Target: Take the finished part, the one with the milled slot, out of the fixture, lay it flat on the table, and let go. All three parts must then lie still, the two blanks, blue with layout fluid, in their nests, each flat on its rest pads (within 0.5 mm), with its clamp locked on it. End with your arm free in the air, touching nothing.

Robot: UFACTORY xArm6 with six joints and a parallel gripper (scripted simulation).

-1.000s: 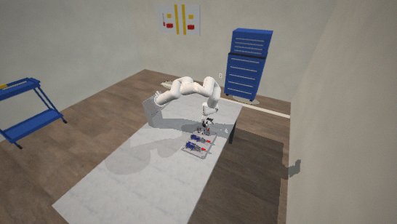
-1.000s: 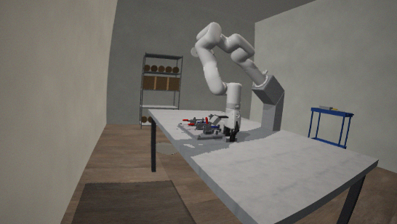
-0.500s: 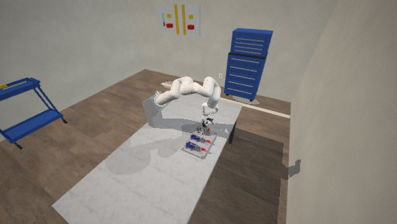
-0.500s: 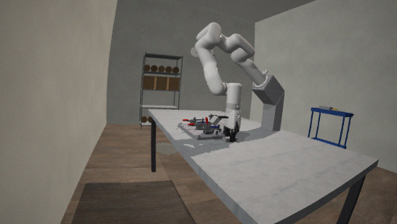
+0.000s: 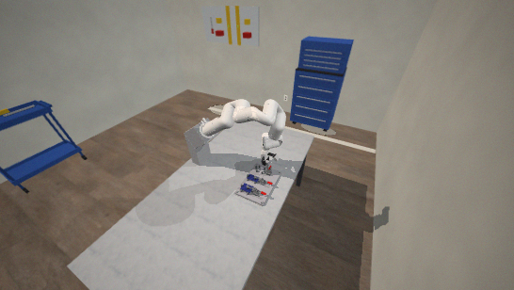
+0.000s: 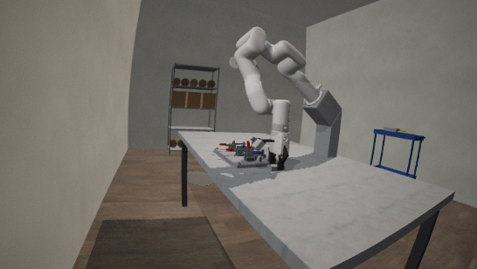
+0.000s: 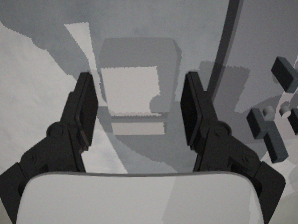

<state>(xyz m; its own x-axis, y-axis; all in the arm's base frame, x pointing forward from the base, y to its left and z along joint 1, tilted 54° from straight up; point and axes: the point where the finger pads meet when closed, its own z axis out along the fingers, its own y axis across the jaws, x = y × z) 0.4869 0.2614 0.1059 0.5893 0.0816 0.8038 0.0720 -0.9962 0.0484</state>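
My gripper is now 1 cm past the finished grey part and 1 cm above it. From my hand the other things lie so: grey fixture plate 8 cm ahead, 22 cm to the right, 1 cm below.
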